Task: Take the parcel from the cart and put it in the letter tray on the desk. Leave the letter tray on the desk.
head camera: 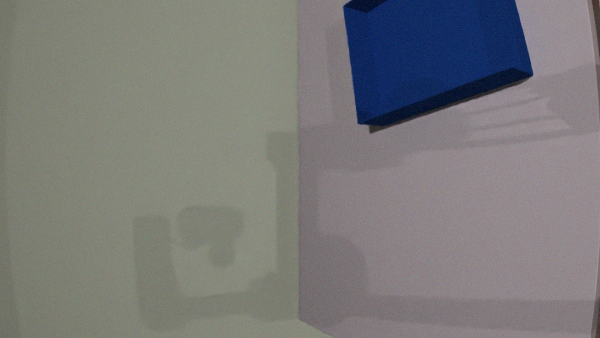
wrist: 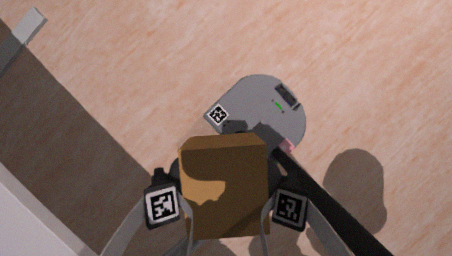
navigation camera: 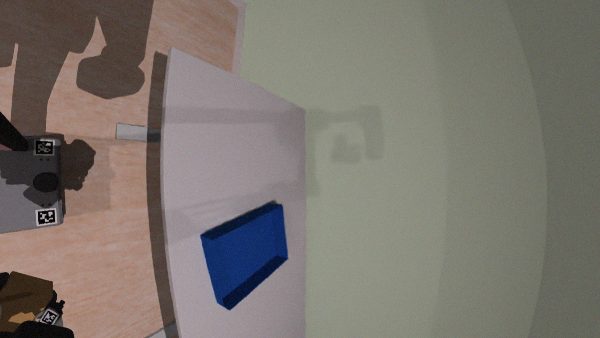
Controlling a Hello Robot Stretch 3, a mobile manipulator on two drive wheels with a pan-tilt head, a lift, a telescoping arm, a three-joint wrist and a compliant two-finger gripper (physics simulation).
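Where they show: gripper, fingertip midpoint: point(wrist: 225, 173) point(navigation camera: 21, 290); robot's base, origin of the base link: point(wrist: 238, 132) point(navigation camera: 46, 180).
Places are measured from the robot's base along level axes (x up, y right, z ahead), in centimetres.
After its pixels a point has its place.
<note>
The parcel, a brown box point(navigation camera: 30, 290) {y 10.6, x 86.6, z -0.8 cm} point(wrist: 227, 200) {y 12.4, x 86.9, z -2.4 cm}, is held between the two fingers of my gripper point(wrist: 225, 173) {y 12.3, x 81.6, z -2.1 cm}, which is shut on it. In the navigation view the parcel and part of the gripper show at the lower left, over the floor and beside the desk's front edge. The letter tray, blue and shallow point(head camera: 440, 55) {y 21.4, x 72.3, z 52.3 cm} point(navigation camera: 245, 255) {y 28.0, x 72.3, z 52.4 cm}, lies turned at an angle on the pale desk point(head camera: 450, 225) {y -7.9, x 72.0, z 51.3 cm} point(navigation camera: 225, 160) {y -7.4, x 72.1, z 45.0 cm} point(wrist: 25, 220) {y 23.8, x 72.1, z 25.9 cm}. Its inside is empty where it shows. In the head view its far end is cut off by the top edge. The cart does not show.
A green-grey wall point(head camera: 150, 100) {y 18.3, x 109.7, z 105.5 cm} point(navigation camera: 425, 225) {y 23.2, x 134.9, z 105.4 cm} stands along the desk's back edge. A grey desk foot point(navigation camera: 131, 132) point(wrist: 30, 25) sticks out at floor level. My base point(navigation camera: 25, 185) {y 0.8, x 15.9, z -5.4 cm} point(wrist: 265, 95) {y 6.2, x 16.0, z -17.9 cm} stands on the wood floor in front of the desk. A black bar point(wrist: 330, 200) runs beside the gripper.
</note>
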